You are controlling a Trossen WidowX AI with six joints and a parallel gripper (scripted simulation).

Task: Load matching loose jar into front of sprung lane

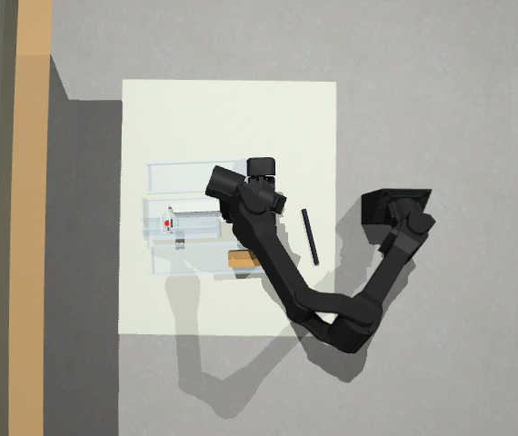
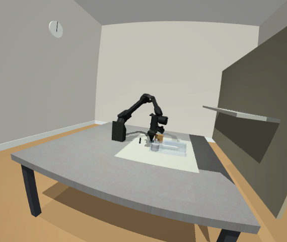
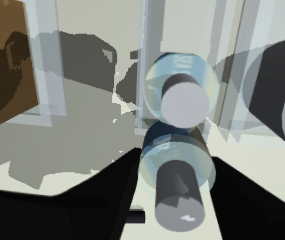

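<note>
My gripper tip is now 9 cm short of the cream mat, 5 cm above it and 1 cm to the right of it. Also, from my gripper tip: brown box 13 cm to the left, 4 cm ahead, 1 cm below; black rod 12 cm behind, 8 cm to the left, 4 cm below; white pusher part 15 cm ahead, 4 cm to the left.
</note>
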